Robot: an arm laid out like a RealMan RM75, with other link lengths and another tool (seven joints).
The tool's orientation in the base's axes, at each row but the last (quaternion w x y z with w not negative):
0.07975, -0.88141, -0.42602, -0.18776
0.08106, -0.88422, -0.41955, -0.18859
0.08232, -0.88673, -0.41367, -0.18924
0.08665, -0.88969, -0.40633, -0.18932
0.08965, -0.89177, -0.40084, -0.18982
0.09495, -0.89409, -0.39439, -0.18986
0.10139, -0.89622, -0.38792, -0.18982
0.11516, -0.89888, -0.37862, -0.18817
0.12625, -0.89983, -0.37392, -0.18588
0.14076, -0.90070, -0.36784, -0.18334
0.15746, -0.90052, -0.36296, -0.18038
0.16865, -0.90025, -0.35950, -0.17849
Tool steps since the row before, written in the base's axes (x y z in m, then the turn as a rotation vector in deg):
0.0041, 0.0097, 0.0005, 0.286, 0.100, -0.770
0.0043, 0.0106, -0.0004, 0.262, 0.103, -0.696
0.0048, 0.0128, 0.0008, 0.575, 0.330, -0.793
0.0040, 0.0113, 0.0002, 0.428, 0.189, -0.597
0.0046, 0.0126, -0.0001, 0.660, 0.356, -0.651
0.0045, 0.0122, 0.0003, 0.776, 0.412, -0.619
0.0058, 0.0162, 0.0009, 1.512, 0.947, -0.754
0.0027, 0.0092, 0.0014, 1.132, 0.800, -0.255
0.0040, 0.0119, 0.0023, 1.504, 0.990, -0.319
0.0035, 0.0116, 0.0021, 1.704, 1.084, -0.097
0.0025, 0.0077, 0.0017, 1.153, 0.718, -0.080
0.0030, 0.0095, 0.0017, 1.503, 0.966, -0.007
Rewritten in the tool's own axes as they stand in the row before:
0.0095, -0.0028, 0.0035, -0.073, 0.146, 0.811
0.0099, -0.0034, 0.0047, -0.055, 0.127, 0.738
0.0121, -0.0046, 0.0044, 0.249, 0.219, 0.979
0.0103, -0.0044, 0.0044, 0.143, 0.200, 0.718
0.0113, -0.0049, 0.0053, 0.376, 0.263, 0.881
0.0111, -0.0049, 0.0048, 0.498, 0.311, 0.900
0.0147, -0.0068, 0.0060, 1.254, 0.493, 1.391
0.0082, -0.0045, 0.0026, 1.129, 0.287, 0.794
0.0110, -0.0055, 0.0033, 1.462, 0.429, 1.010
0.0103, -0.0058, 0.0034, 1.749, 0.481, 0.894
0.0070, -0.0038, 0.0022, 1.168, 0.338, 0.611
0.0084, -0.0047, 0.0032, 1.583, 0.403, 0.724

